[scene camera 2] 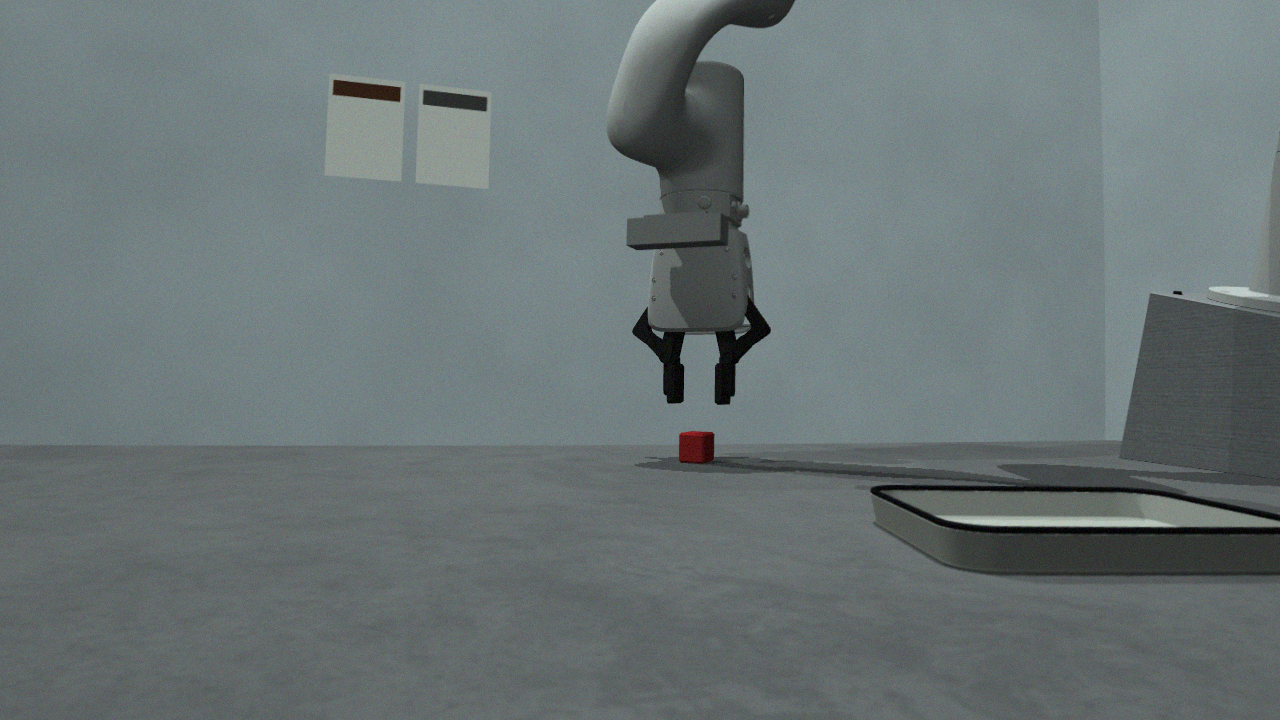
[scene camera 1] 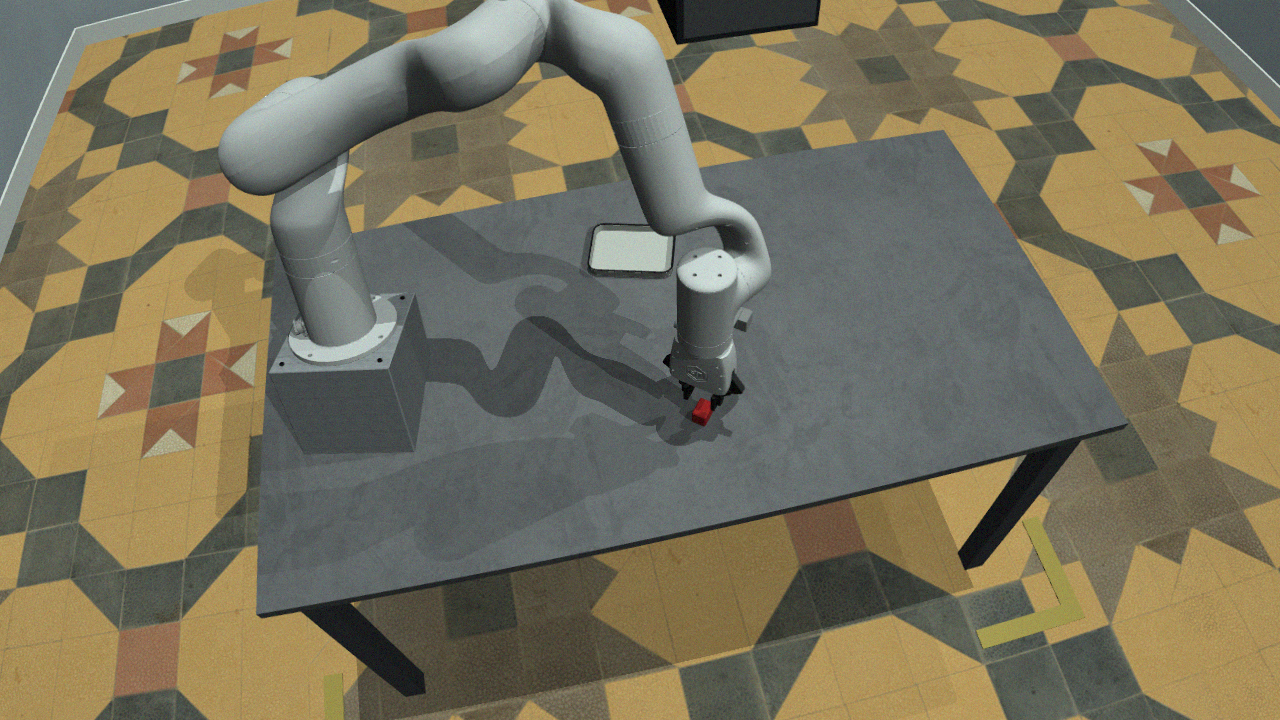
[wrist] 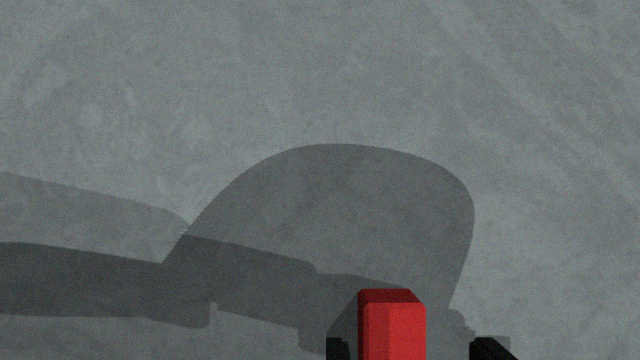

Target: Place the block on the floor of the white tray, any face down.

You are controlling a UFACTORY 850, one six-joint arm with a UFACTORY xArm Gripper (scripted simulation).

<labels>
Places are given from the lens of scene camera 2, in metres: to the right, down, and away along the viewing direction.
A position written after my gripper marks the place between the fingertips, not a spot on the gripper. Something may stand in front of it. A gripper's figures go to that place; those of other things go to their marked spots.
my gripper (scene camera 2: 698, 403): 0.06, 0.04, 0.74
red block (scene camera 2: 694, 447): 0.05, 0.09, 0.72
</labels>
